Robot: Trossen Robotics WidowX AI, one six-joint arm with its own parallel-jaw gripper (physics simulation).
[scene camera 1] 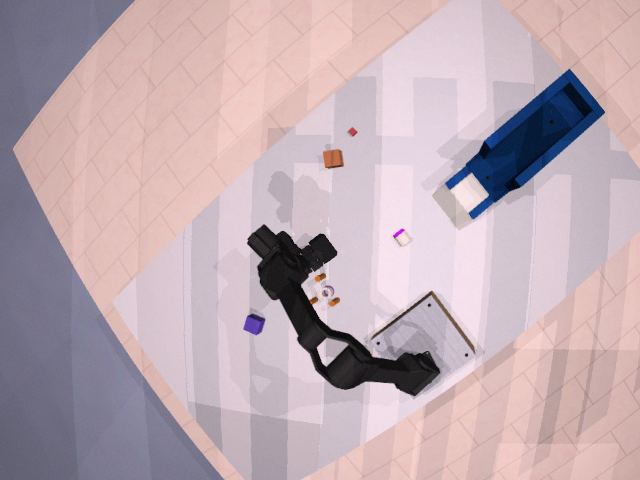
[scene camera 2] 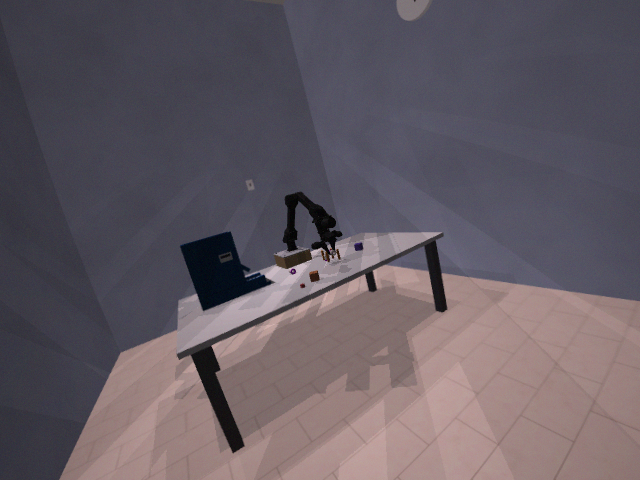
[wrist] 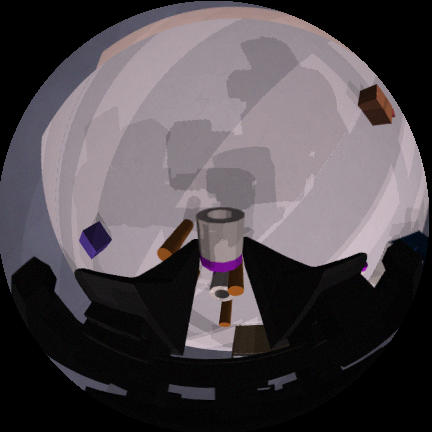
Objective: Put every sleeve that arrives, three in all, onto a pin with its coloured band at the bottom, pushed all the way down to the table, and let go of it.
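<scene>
My gripper (wrist: 220, 243) (scene camera 2: 332, 251) is shut on a grey-white sleeve (wrist: 220, 237) above the table, close by the pins. In the wrist view its purple band is at the image-lower end and its dark open end faces up the image; its exact tilt is unclear. Orange-brown pins (scene camera 1: 320, 277) (wrist: 176, 240) stand upright. Another sleeve (scene camera 1: 327, 291) (wrist: 221, 292) stands upright among them; whether a pin is inside it cannot be told. A third sleeve (scene camera 1: 402, 237) (scene camera 2: 293, 271), with a purple band at one end, lies on its side away from the pins.
A blue chute (scene camera 1: 547, 162) (scene camera 2: 214, 273) has a white block (scene camera 1: 468, 192) at its low end. A purple cube (scene camera 1: 253, 324) (scene camera 2: 358, 246) (wrist: 95, 240), an orange-brown block (scene camera 1: 333, 158) (scene camera 2: 313, 275) (wrist: 376, 105) and a small red cube (scene camera 1: 352, 131) lie on the table. A box-like base (scene camera 1: 447, 335) is by the arm.
</scene>
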